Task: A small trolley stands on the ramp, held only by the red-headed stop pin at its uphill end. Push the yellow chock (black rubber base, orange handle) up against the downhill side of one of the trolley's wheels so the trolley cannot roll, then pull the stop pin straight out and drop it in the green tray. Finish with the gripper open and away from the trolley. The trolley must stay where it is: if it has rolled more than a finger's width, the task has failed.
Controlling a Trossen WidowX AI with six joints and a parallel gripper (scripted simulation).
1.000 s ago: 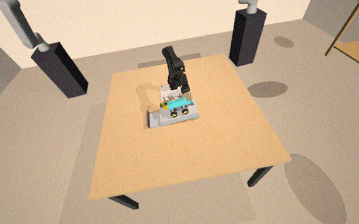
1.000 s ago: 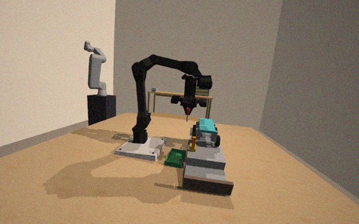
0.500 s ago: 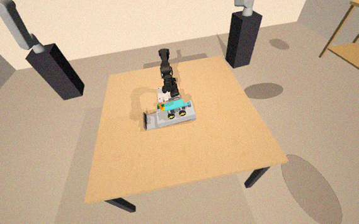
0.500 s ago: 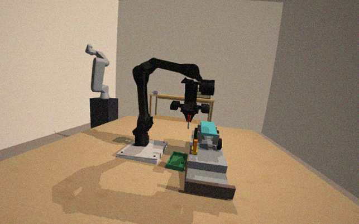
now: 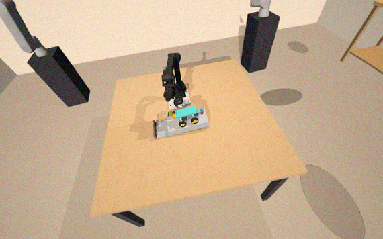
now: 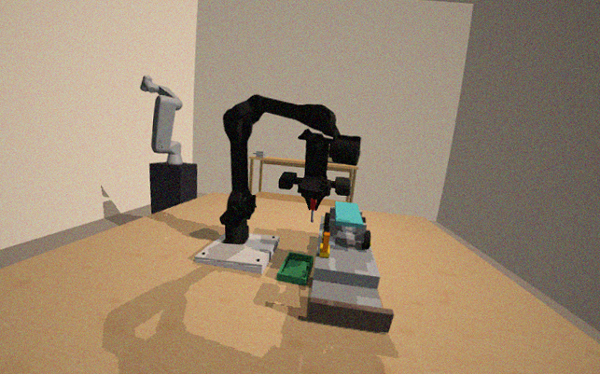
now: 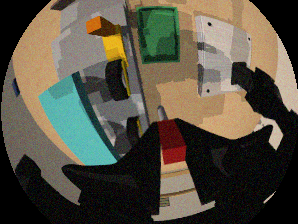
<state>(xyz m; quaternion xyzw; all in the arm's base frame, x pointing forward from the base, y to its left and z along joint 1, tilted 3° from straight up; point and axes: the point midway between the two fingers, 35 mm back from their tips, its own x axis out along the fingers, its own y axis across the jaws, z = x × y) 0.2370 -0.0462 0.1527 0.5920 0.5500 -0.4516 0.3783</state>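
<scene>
Now: the green tray 30 mm behind my gripper tip, 70 mm to the right of it and 160 mm below it. Round my gripper tip: teal trolley (100 mm ahead, 10 mm to the left, 40 mm below); red-headed stop pin (right at my gripper tip); yellow chock (40 mm ahead, 80 mm to the right, 70 mm below).
</scene>
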